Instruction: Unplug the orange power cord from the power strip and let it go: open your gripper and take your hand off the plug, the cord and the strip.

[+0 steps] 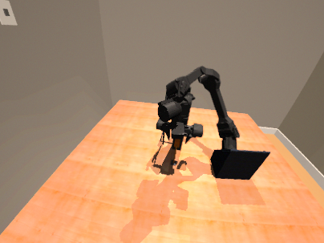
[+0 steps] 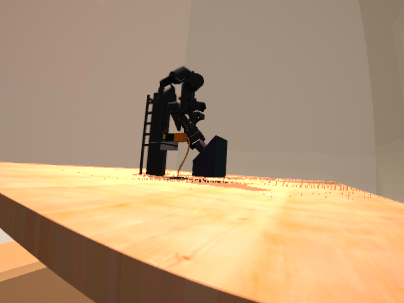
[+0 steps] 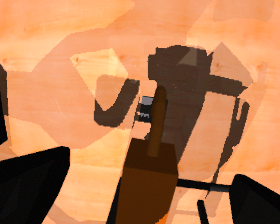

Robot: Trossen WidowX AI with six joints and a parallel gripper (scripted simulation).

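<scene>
Right now the orange plug is 10 mm behind my gripper tip, 40 mm to the right of it and 10 mm below it. Also, from my gripper tip: black ladder-like rack: 50 mm ahead, 160 mm to the right, 10 mm below.
</scene>
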